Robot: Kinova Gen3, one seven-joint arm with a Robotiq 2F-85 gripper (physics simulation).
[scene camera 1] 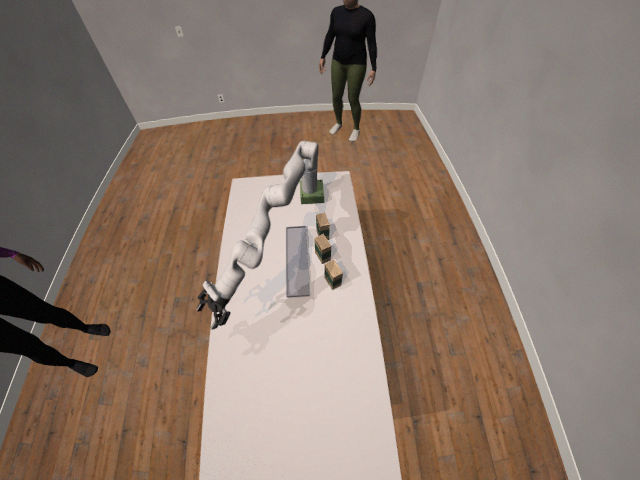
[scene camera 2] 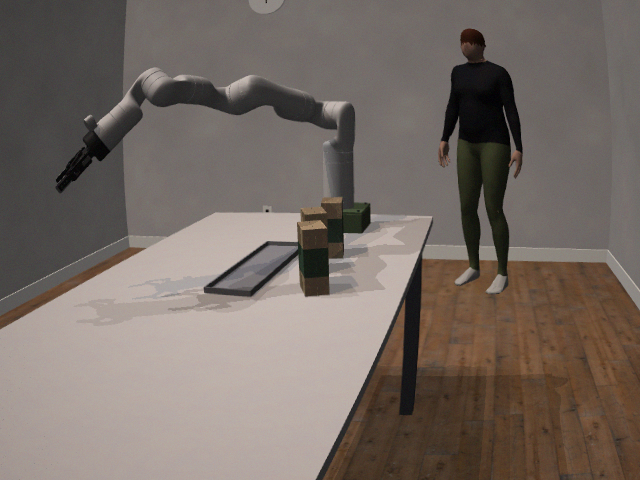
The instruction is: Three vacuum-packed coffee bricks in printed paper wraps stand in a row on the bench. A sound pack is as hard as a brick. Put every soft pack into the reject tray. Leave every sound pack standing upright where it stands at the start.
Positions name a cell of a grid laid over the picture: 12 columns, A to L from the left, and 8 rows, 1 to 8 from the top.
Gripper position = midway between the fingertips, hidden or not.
In view: my gripper (scene camera 2: B4), a coffee pack (scene camera 2: F4), a coffee pack (scene camera 2: G4) and a grey reject tray (scene camera 2: E5).
